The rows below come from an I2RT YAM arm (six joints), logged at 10 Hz.
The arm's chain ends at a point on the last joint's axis. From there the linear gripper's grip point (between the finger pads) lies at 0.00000 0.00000 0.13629 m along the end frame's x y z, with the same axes.
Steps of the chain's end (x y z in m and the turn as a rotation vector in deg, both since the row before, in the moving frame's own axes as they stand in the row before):
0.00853 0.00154 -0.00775 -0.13 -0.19 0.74
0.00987 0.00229 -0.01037 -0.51 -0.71 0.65
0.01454 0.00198 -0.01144 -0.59 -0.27 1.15
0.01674 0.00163 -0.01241 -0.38 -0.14 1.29
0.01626 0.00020 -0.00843 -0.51 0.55 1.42
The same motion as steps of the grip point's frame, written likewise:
0.00808 0.00185 -0.00775 -0.13 -0.19 0.74
0.00817 0.00349 -0.01039 -0.51 -0.71 0.65
0.01388 0.00338 -0.01145 -0.59 -0.27 1.15
0.01640 0.00253 -0.01241 -0.38 -0.14 1.29
0.01755 0.00143 -0.00844 -0.51 0.55 1.42

